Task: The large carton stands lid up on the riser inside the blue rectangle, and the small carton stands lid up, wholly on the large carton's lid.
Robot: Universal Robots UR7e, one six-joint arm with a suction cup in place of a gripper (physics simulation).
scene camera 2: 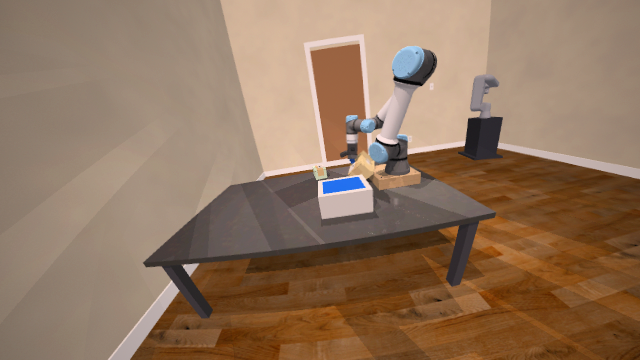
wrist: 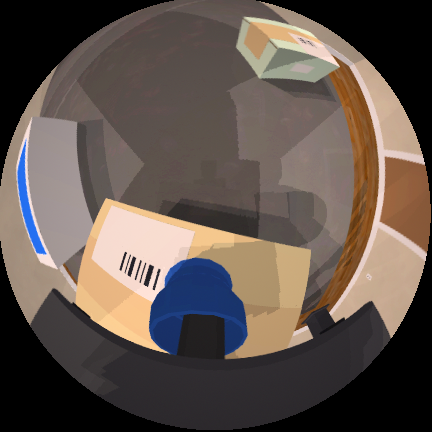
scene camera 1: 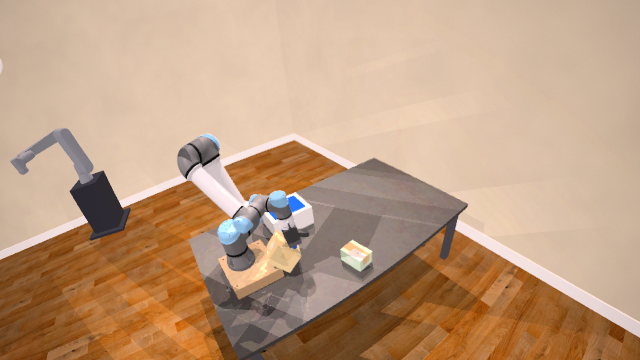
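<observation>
The large tan carton (scene camera 1: 284, 257) (scene camera 2: 365, 166) (wrist: 260, 270) hangs steeply tilted beside the arm's base, its labelled lid turned towards the wrist camera. My blue suction cup (scene camera 1: 295, 246) (scene camera 2: 352, 161) (wrist: 197, 280) is on that lid by the label's corner and holds it; the cup looks bent and partly hides the contact. The small pale green carton (scene camera 1: 356, 256) (scene camera 2: 320, 172) (wrist: 285, 50) stands lid up on the table, apart from the large one. The white riser (scene camera 1: 302, 220) (scene camera 2: 345, 206) (wrist: 55, 170) has the blue rectangle (scene camera 1: 296, 204) (scene camera 2: 344, 185) (wrist: 25, 200) on top, with no carton on it.
The wooden base block (scene camera 1: 260, 285) (scene camera 2: 400, 178) under the arm is close to the large carton; whether they touch is unclear. The dark table (scene camera 1: 390, 190) (scene camera 2: 240, 220) bears everything. A second grey arm stands on a black pedestal (scene camera 1: 97, 205) (scene camera 2: 483, 137) away from the table.
</observation>
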